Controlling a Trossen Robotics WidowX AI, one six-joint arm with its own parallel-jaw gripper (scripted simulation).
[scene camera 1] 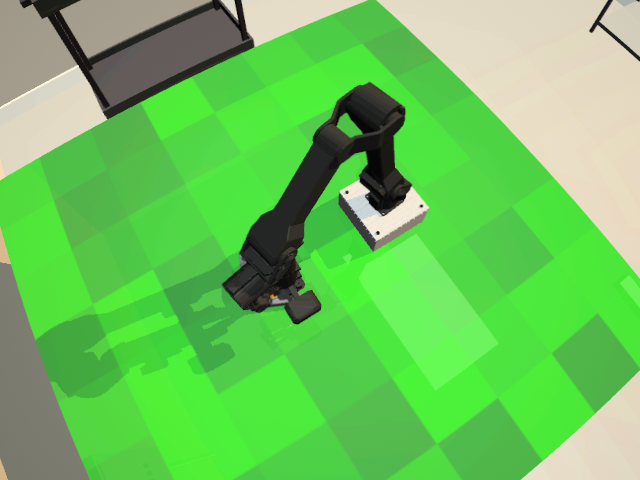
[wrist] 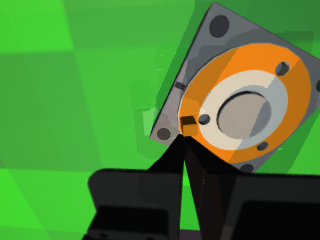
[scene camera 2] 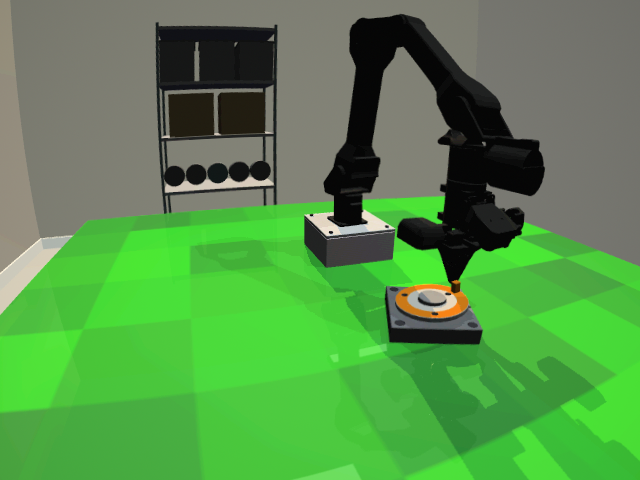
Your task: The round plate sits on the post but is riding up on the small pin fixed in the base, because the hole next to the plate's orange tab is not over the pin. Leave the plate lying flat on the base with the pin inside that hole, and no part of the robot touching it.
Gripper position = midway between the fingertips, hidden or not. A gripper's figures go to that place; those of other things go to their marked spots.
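My gripper (scene camera 2: pixel 452 283) is sitting 0.57 m from the lens, and there's a base (scene camera 2: pixel 465 330) at 0.50 m from the lens, so the base is nearer to the lens than my gripper.
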